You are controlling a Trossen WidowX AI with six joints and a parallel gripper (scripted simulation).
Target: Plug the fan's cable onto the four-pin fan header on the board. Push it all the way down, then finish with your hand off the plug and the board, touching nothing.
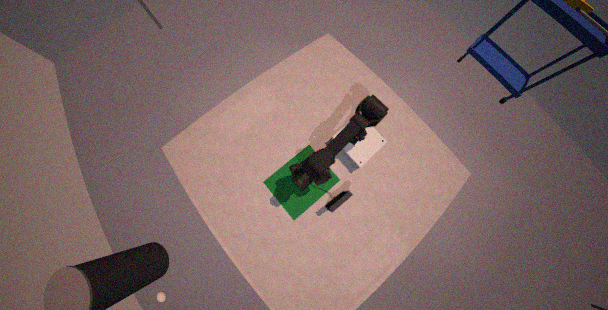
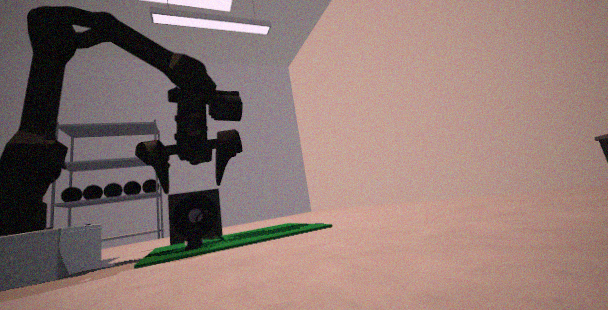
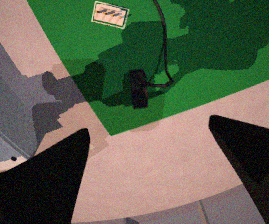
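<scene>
Right now the dark plug is 10 mm behind my gripper tip, 10 mm to the right of it and 80 mm below it. The rest, counted from my gripper tip: black fan (40 mm ahead, 210 mm to the left, 40 mm below); then green board (80 mm ahead, 20 mm to the left, 120 mm below).
</scene>
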